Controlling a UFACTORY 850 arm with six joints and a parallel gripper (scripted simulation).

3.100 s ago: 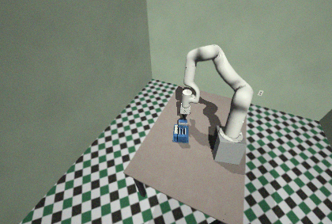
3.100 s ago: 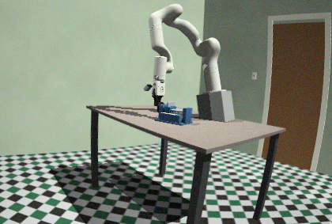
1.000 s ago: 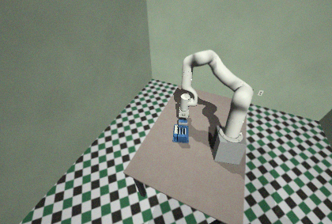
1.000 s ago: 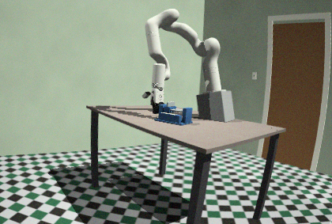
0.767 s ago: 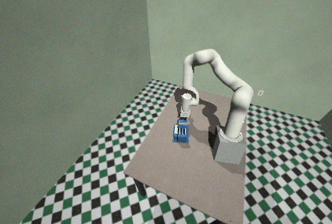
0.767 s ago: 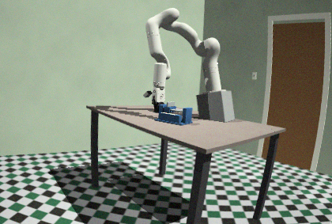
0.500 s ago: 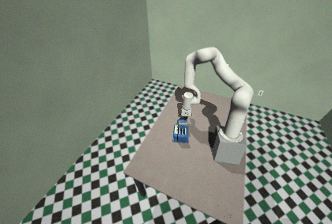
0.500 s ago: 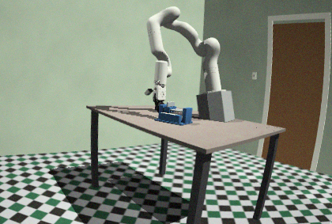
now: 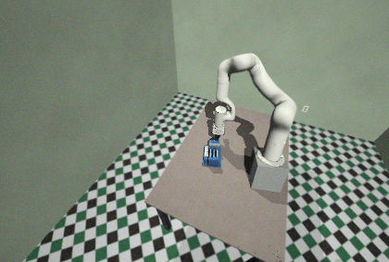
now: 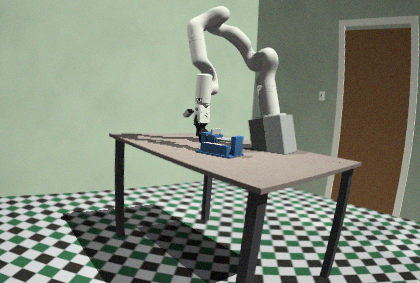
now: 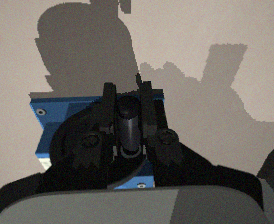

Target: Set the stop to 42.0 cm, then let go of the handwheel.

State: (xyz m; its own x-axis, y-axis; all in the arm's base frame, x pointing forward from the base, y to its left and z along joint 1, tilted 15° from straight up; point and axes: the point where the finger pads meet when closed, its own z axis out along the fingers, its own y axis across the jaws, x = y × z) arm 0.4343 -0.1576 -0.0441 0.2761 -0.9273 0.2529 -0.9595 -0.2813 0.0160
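The stop block lies 120 mm to the left of my hand.
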